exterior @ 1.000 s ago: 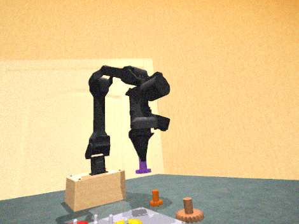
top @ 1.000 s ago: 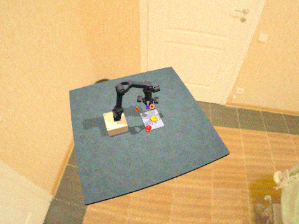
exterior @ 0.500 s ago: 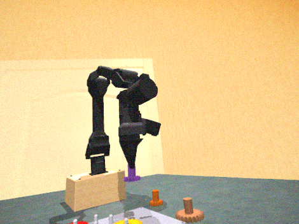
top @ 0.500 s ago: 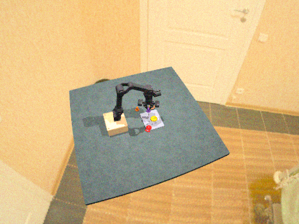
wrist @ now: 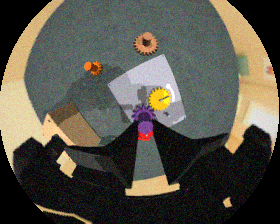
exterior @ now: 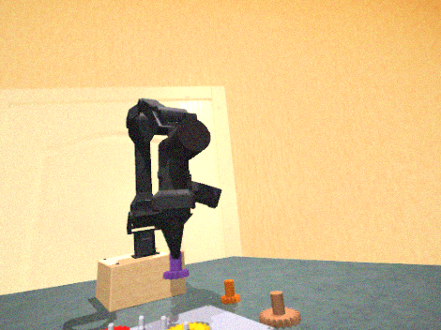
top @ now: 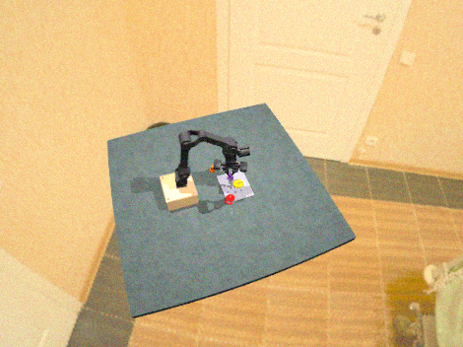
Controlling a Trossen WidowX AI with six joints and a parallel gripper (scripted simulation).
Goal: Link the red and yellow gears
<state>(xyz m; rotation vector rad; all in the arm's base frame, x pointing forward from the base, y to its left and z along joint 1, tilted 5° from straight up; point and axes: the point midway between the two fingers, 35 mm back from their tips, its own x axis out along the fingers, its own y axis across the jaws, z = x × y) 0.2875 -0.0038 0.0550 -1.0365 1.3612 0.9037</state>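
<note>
Right now the red gear is 10 cm to the right of my gripper tip, 9 cm below it and 2 cm behind it. The rest, counted from my gripper tip: yellow gear (9 cm below, 5 cm ahead, 1 cm to the right); white arrow (10 cm below, 9 cm ahead); purple gear (1 cm below).
</note>
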